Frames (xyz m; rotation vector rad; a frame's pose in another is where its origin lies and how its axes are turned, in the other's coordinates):
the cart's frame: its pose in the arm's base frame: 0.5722 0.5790 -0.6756 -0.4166 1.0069 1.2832
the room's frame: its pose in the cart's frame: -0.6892 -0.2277 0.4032 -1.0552 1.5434 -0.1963
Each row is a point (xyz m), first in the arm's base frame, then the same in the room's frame.
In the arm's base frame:
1: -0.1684 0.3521 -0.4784
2: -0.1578 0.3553 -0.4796
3: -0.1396 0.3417 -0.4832
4: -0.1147 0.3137 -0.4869
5: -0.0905 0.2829 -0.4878
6: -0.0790 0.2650 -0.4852
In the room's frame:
1: -0.0511 0.7879 0.9662
2: -0.0485 0.7776 0.9627
3: -0.0304 0.7715 0.9499
4: -0.0001 0.7693 0.9277
5: 0.0300 0.7699 0.9027
6: 0.0446 0.7728 0.8872

